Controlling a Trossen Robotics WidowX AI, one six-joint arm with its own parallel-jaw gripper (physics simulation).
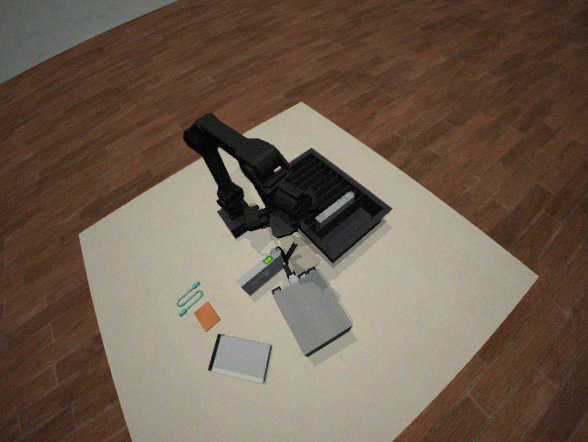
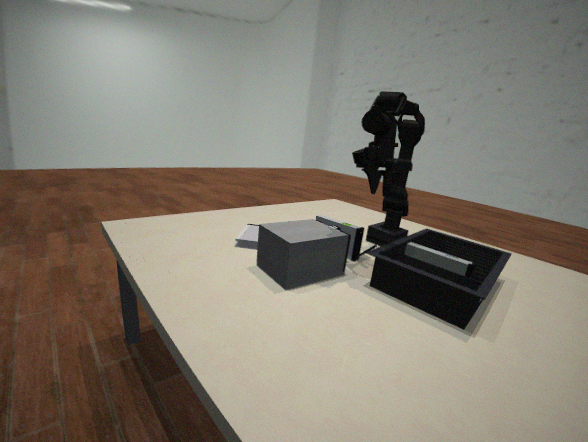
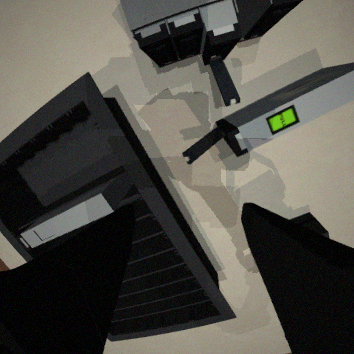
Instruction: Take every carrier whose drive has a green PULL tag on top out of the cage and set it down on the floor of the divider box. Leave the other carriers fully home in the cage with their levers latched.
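Frame: origin at the arm's base, x ahead, y left, z up, level; millimetres.
Where they show: gripper, fingertip midpoint: [image 2: 378,195] [image 3: 188,211]; arm's base, origin of the base link: [image 1: 235,210] [image 2: 391,227].
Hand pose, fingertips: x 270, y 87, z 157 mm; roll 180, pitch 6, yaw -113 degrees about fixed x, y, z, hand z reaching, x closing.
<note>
Things, the pixels of their top centre, and the offset from my fingertips. "pt": a spot on its surface instead.
- grey cage, middle of its top: [image 2: 305,229] [image 1: 309,307] 196 mm ahead, 76 mm right, 98 mm down
- green PULL tag, middle of its top: [image 3: 282,119] [image 1: 268,260] 2 mm back, 95 mm right, 115 mm down
- divider box, middle of its top: [image 3: 98,259] [image 2: 447,253] [image 1: 320,195] 102 mm back, 188 mm left, 125 mm down
- teal cable, middle of its top: [image 1: 188,298] 94 mm back, 391 mm right, 208 mm down
- orange square, surface spot: [image 1: 206,316] pt 2 mm back, 364 mm right, 212 mm down
- flat grey tray-like object, middle of its top: [image 1: 238,357] [image 2: 257,232] 174 mm ahead, 326 mm right, 190 mm down
The grey cage [image 1: 315,320] [image 2: 300,230] stands on the table. One carrier [image 3: 220,15] in its front sticks out a little, with its lever [image 3: 225,82] swung out; more carrier fronts [image 3: 184,22] show beside it. A carrier [image 1: 262,272] [image 2: 356,242] [image 3: 320,100] with a green PULL tag [image 1: 268,259] [image 3: 283,119] stands outside, beside the cage, its lever [image 3: 202,145] swung out. Another carrier [image 1: 335,209] [image 2: 437,259] [image 3: 75,217] is in the divider box [image 1: 350,180] [image 2: 425,275] [image 3: 185,252]; no green tag shows on it. My gripper [image 3: 188,211] is open and empty, above the table near the box.
A teal cable [image 1: 190,298], an orange square [image 1: 206,316] and a flat grey tray-like object [image 1: 241,357] lie beyond the tagged carrier. The arm's base [image 1: 235,222] [image 2: 386,234] stands between that carrier's side of the table and the divider box. Dark dividers line the box.
</note>
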